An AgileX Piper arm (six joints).
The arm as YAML. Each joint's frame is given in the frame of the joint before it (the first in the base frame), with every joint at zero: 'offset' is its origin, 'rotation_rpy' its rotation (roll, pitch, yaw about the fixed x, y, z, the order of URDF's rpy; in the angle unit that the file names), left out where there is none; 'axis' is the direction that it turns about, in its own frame. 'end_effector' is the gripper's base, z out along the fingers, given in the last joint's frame.
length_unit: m
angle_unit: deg
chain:
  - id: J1
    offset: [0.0, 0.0, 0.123]
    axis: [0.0, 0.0, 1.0]
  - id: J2
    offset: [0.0, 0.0, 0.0]
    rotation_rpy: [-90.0, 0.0, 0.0]
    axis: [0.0, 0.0, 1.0]
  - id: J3
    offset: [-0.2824, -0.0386, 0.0]
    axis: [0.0, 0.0, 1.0]
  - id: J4
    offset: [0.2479, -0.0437, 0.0]
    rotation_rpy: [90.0, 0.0, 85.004]
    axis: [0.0, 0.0, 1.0]
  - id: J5
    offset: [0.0, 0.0, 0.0]
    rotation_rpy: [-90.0, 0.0, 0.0]
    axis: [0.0, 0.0, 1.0]
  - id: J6
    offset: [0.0, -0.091, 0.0]
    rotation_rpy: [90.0, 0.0, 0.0]
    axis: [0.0, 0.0, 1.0]
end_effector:
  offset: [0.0, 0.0, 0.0]
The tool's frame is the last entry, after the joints.
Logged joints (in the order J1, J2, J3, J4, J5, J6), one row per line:
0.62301, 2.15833, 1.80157, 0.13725, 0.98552, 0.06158
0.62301, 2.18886, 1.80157, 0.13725, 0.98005, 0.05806
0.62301, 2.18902, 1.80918, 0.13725, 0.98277, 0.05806
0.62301, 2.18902, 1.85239, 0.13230, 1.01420, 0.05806
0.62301, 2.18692, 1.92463, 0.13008, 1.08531, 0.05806
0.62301, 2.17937, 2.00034, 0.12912, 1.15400, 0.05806
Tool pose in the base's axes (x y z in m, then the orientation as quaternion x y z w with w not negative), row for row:
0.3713, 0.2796, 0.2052, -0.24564, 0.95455, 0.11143, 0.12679
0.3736, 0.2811, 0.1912, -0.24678, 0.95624, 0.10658, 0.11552
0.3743, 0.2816, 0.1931, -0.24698, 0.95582, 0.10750, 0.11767
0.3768, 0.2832, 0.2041, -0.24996, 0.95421, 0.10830, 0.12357
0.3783, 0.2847, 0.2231, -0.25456, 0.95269, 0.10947, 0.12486
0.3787, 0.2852, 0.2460, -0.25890, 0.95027, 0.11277, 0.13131
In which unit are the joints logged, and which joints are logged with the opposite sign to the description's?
The joints are logged in radians. Opposite sign: J3.
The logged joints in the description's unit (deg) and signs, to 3 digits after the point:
35.696, 123.663, -103.222, 7.864, 56.466, 3.528
35.696, 125.412, -103.222, 7.864, 56.153, 3.327
35.696, 125.422, -103.658, 7.864, 56.309, 3.327
35.696, 125.422, -106.134, 7.580, 58.109, 3.327
35.696, 125.301, -110.273, 7.453, 62.184, 3.327
35.696, 124.869, -114.611, 7.398, 66.119, 3.327

